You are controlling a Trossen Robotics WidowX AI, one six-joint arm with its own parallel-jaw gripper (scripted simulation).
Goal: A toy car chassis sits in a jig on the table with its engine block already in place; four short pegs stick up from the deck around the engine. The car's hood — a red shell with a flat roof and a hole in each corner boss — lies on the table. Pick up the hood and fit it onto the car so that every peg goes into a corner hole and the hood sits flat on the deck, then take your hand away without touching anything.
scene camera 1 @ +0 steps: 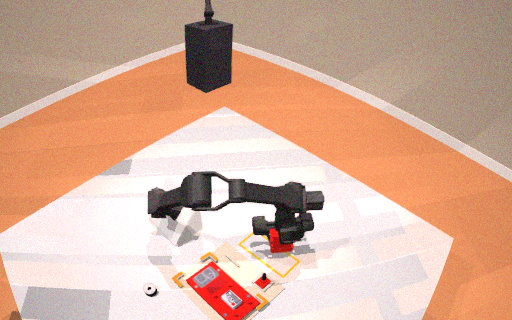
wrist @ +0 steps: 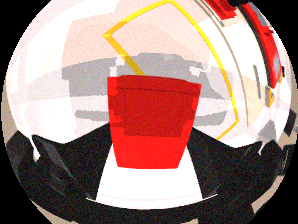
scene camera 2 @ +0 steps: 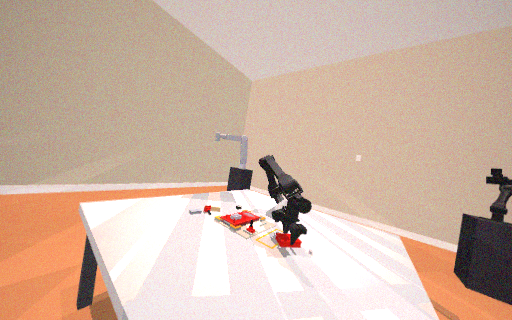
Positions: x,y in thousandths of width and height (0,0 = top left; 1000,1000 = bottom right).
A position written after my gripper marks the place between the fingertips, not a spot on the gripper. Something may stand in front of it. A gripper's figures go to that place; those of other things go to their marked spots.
Labels:
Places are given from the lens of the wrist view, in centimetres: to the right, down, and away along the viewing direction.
my gripper (wrist: 505,569): 0, 2, 10
red hood (wrist: 505,525): 0, 0, 8

